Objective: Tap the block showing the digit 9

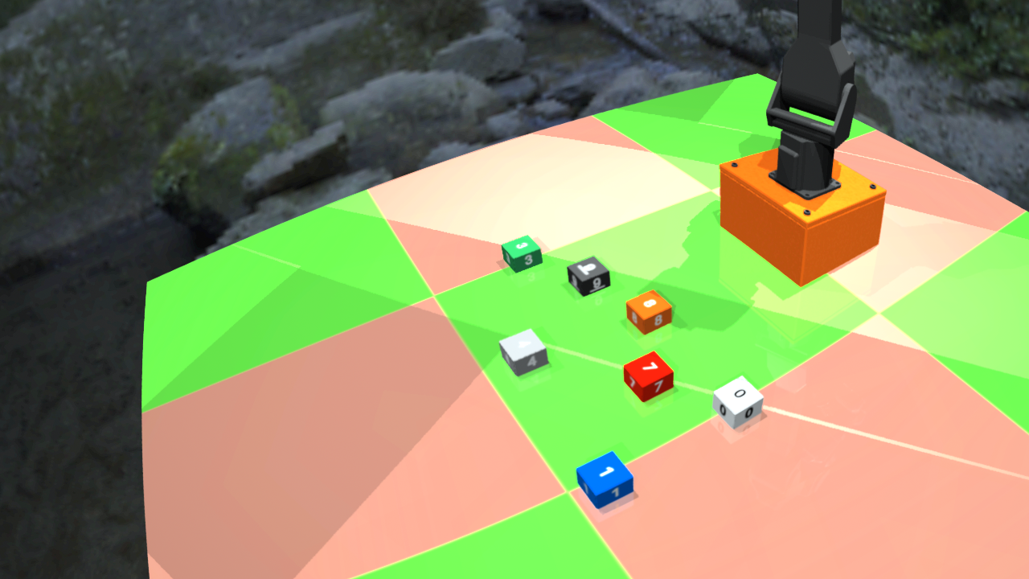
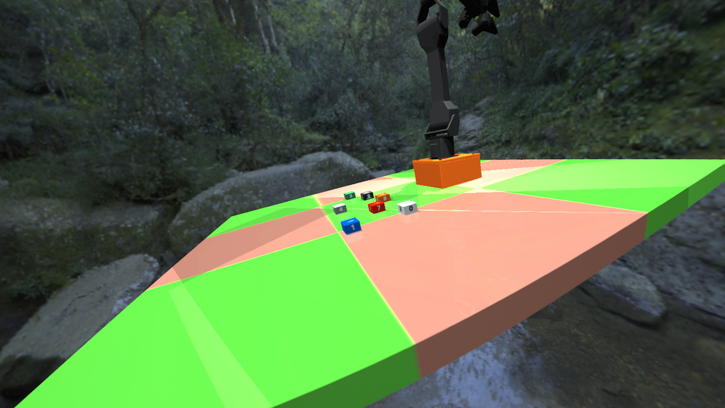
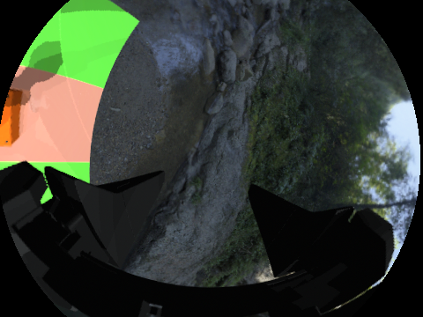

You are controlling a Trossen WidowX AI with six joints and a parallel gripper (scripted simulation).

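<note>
Now: gripper tip 610 mm short of the orange 8 block, 70 mm to the right of it and 480 mm above it. The rest, counted from my gripper tip: green 3 block (660 mm ahead, 90 mm to the right, 480 mm below); then red 7 block (660 mm ahead, 140 mm to the left, 480 mm below); then white block (620 mm ahead, 220 mm to the left, 480 mm below).
</note>
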